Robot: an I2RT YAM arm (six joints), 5 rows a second.
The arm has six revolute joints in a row. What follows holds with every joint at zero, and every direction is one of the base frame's.
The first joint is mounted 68 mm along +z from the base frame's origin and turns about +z.
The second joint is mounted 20 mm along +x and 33.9 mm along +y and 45.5 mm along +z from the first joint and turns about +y.
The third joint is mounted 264 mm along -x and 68.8 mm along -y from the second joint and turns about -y.
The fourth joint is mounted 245 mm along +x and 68.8 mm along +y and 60 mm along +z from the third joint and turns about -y.
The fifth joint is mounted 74 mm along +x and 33.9 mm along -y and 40.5 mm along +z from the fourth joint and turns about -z.
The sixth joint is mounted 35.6 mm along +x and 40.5 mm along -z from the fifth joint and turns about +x.
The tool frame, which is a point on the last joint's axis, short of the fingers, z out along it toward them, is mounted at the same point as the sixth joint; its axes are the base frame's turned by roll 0, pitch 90 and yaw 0 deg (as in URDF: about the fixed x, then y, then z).
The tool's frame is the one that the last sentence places.
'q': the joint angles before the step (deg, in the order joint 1, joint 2, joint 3, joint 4, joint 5, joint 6). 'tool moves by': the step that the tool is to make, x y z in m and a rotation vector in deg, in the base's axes. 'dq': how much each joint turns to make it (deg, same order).
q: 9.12, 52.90, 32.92, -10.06, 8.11, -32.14
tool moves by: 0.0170, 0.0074, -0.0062, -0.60, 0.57, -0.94
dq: 1.56, 5.73, 1.17, 3.76, 2.40, 0.85
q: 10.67, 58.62, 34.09, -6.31, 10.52, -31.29
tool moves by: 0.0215, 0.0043, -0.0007, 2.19, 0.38, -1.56
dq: 0.10, 6.26, 3.10, 2.67, 0.27, 2.81
